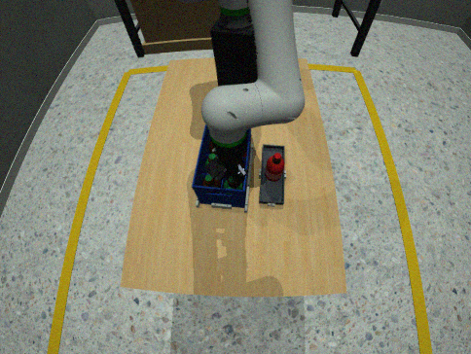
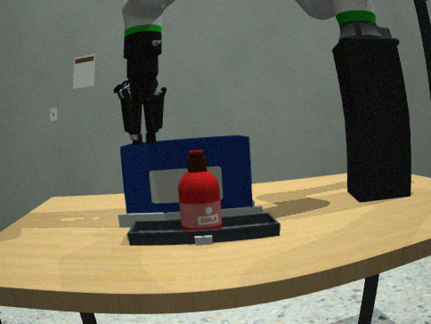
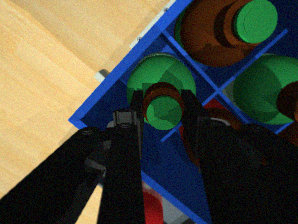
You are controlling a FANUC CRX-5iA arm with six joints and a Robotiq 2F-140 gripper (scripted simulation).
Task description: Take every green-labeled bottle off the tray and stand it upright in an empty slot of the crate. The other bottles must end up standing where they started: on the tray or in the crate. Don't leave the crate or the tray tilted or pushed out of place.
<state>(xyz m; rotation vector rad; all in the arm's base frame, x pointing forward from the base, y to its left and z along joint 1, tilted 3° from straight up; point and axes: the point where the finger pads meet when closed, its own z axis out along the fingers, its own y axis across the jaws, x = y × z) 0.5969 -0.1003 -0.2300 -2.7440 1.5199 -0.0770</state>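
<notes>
Now: the blue crate 10 cm behind my hand, 8 cm below it and 2 cm to the right of it. Round my hand: red cola bottle: 18 cm to the left, 8 cm below, 7 cm behind; then tray: 17 cm to the left, 15 cm below, 7 cm behind.
</notes>
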